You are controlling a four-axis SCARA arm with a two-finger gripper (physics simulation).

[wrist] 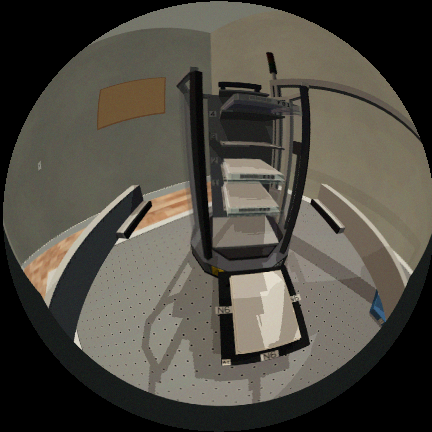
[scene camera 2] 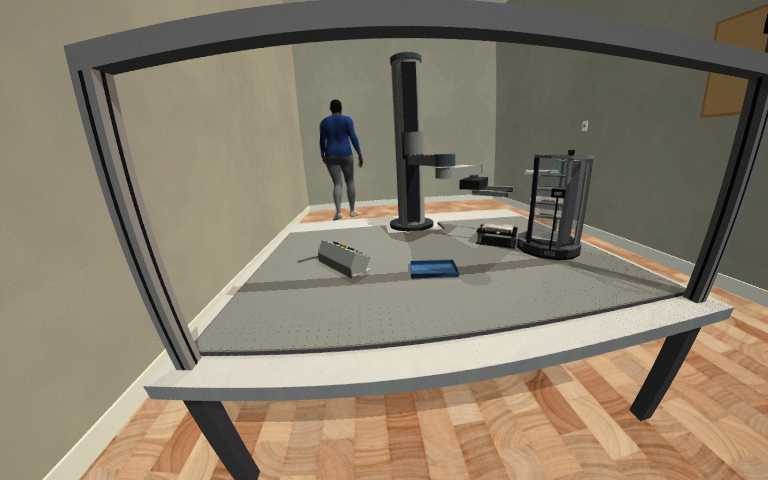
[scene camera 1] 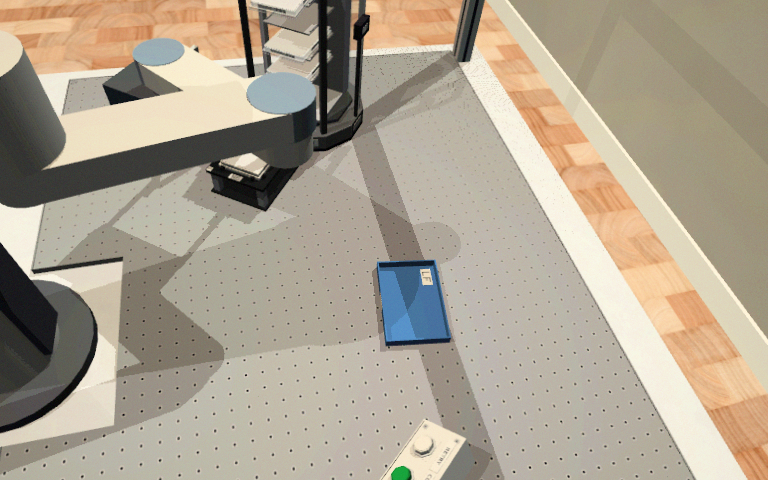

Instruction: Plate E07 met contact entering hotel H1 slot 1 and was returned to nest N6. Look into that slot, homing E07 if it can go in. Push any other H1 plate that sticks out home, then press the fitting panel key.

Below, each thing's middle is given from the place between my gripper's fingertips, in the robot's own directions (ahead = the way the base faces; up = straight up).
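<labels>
The white plate (scene camera 1: 248, 165) is 15 cm below my hand, and it is also 1 cm ahead of my hand and 6 cm to the right of it. As for the rack tower (scene camera 1: 339, 106), I find it 2 cm below my hand, 12 cm to the left of it and 14 cm ahead of it.
</labels>
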